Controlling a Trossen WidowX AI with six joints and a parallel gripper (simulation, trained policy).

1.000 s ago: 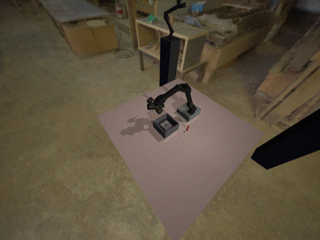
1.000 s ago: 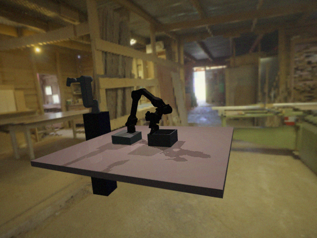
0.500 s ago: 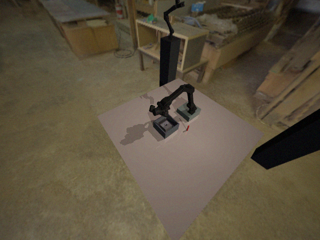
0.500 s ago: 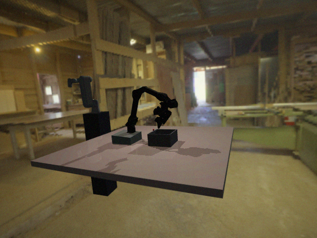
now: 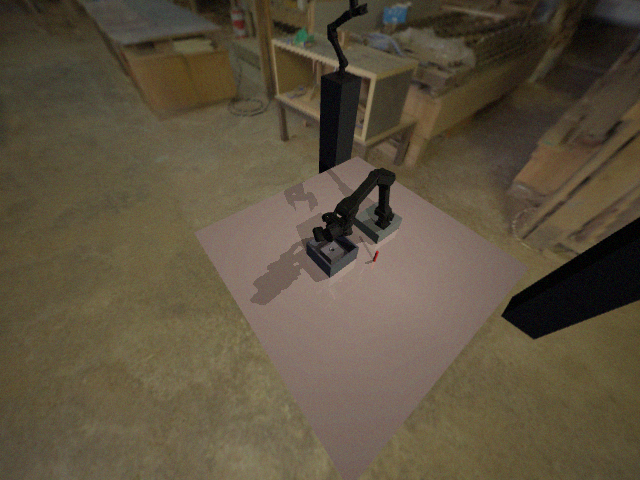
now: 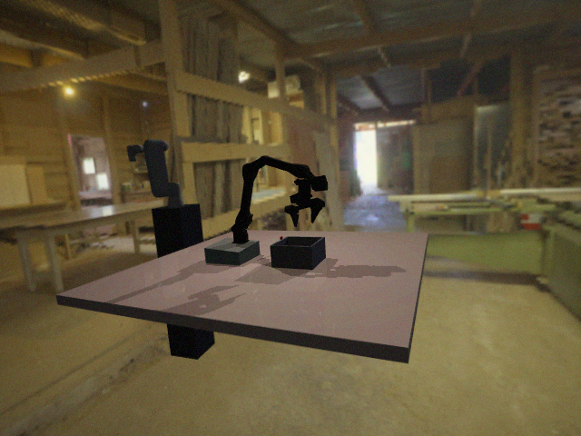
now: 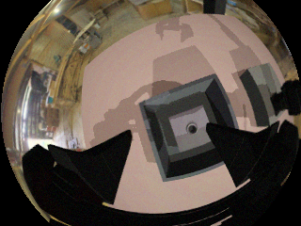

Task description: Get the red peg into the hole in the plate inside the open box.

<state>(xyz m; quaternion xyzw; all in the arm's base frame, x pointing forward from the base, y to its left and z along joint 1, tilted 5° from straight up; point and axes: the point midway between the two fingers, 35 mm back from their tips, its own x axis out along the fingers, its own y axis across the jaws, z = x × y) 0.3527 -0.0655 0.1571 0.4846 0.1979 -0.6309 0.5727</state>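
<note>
Right now my gripper tip is 190 mm to the right of the red peg, 180 mm past it and 130 mm above it. From my gripper tip the other things lie so: dark box (150 mm below, 40 mm behind, 20 mm to the left); then grey plate (130 mm below, 40 mm behind, 20 mm to the left).
</note>
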